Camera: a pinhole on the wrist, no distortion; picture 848 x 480 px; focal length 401.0 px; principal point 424.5 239.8 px. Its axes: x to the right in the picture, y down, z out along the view. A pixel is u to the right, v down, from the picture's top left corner.
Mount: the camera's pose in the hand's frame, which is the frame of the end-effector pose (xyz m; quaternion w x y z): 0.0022 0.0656 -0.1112 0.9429 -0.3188 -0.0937 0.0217
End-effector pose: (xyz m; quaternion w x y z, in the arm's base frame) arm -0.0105 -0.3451 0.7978 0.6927 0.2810 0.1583 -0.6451
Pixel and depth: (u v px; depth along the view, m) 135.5 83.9 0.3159
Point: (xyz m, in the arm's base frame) 0.0627 -0.2176 1.1240
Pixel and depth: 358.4 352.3 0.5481
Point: 0.4350 -0.3123 1.1657
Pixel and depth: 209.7 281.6 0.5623
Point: 0.3183 -0.1634 1.2995
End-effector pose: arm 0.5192 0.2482 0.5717 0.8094 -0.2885 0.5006 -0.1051
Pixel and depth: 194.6 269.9 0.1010
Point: 0.4286 0.3675 0.5393
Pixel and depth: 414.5 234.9 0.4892
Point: 0.6649 0.6792 0.5380
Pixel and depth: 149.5 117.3 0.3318
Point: 0.5132 0.5716 0.7517
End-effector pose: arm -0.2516 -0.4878 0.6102 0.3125 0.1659 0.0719 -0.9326
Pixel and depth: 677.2 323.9 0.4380
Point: -0.1934 -0.9870 0.7344
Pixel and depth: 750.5 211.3 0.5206
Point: -0.3554 -1.0666 0.8463
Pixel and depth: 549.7 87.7 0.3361
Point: -0.2390 -0.7070 0.8201
